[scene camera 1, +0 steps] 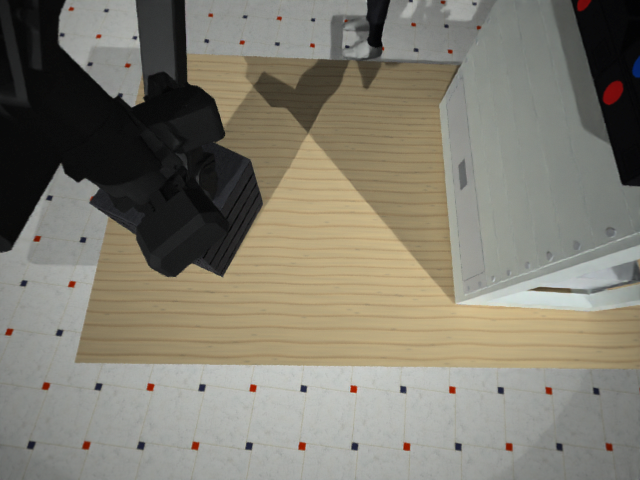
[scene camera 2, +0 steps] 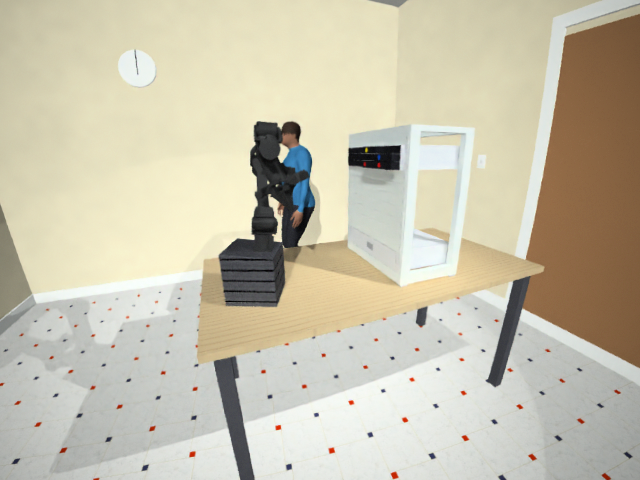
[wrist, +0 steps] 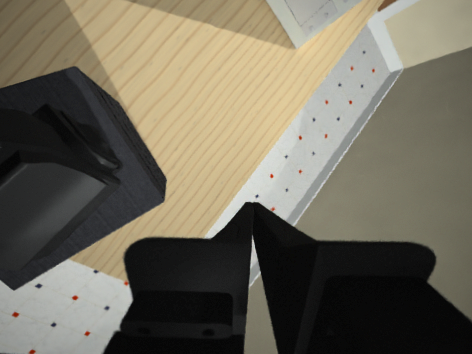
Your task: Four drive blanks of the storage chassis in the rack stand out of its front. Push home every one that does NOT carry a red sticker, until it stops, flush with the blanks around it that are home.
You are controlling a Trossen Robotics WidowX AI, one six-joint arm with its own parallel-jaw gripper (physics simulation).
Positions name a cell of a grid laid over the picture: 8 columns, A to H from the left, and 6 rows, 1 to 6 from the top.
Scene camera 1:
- gripper: C3
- white rack: G2
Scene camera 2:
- gripper: D3
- white rack: E3
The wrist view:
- gripper: E4
